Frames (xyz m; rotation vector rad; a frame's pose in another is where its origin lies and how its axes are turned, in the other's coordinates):
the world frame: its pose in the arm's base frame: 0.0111 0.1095 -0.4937 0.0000 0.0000 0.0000
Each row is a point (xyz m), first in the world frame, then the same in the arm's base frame.
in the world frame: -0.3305 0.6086 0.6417
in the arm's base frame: -0.3194 0.7181 0.1480
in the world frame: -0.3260 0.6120 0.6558
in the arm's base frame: -0.3149 0.7215 0.1621
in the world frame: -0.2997 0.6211 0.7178
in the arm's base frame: -0.2886 0.7306 0.2241
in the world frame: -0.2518 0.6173 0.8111
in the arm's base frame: -0.2407 0.7268 0.3174
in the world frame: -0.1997 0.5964 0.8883
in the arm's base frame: -0.1886 0.7059 0.3946
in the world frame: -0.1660 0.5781 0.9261
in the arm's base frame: -0.1549 0.6876 0.4324
